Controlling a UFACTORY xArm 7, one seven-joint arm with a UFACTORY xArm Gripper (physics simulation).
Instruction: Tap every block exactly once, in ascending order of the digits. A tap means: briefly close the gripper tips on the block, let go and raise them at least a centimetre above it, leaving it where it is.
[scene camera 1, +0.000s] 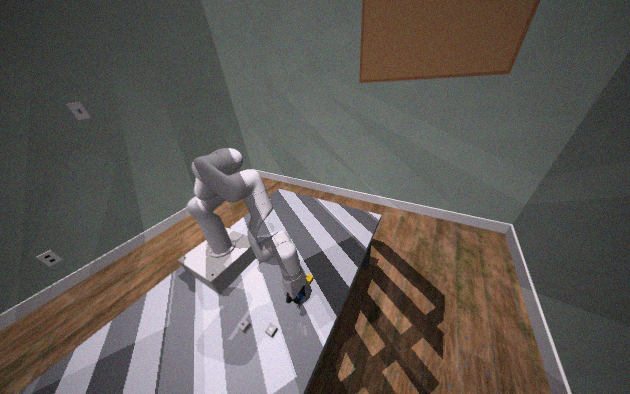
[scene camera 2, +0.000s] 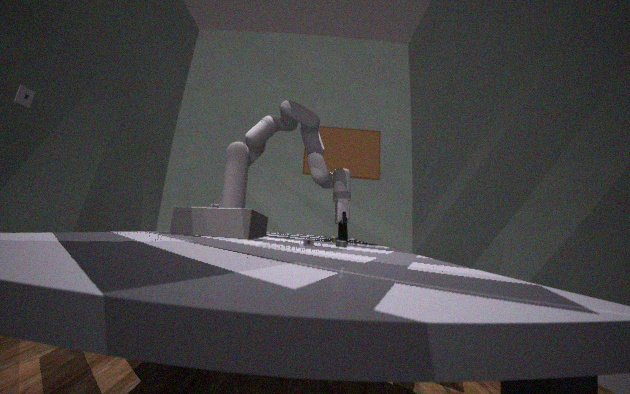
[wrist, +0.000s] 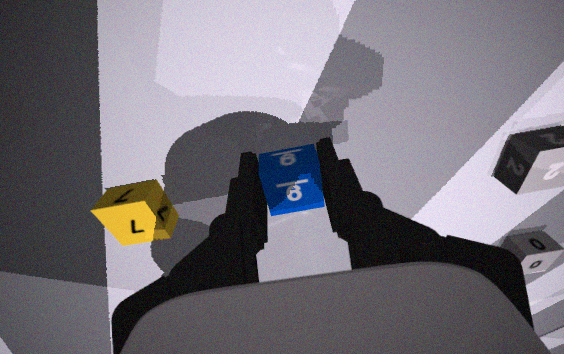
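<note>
My gripper (scene camera 1: 297, 299) (scene camera 2: 342, 239) (wrist: 289, 166) points down and is shut on the blue block (scene camera 1: 300, 296) (wrist: 295, 192), with one black finger against each side. The blue block's barred digit looks like an upside-down underlined 9. A yellow block (scene camera 1: 309, 277) (wrist: 132, 222) with an upside-down 7 sits left of the fingers in the wrist view, apart from them. A grey-white block with a 2 (scene camera 1: 271, 329) (wrist: 517, 165) is at the right edge of the wrist view. A smaller-looking grey-white block with a 0 (scene camera 1: 244, 325) (wrist: 537, 245) is below it, partly hidden by the right finger linkage.
The blocks stand on a striped grey and white table (scene camera 1: 280, 367) (scene camera 2: 260, 335). The arm's base box (scene camera 1: 220, 265) (scene camera 2: 215, 222) stands on the table, left of the gripper in both scene views. The table's long edge runs to the right of the blocks in scene camera 1. Strong shadows cross the table.
</note>
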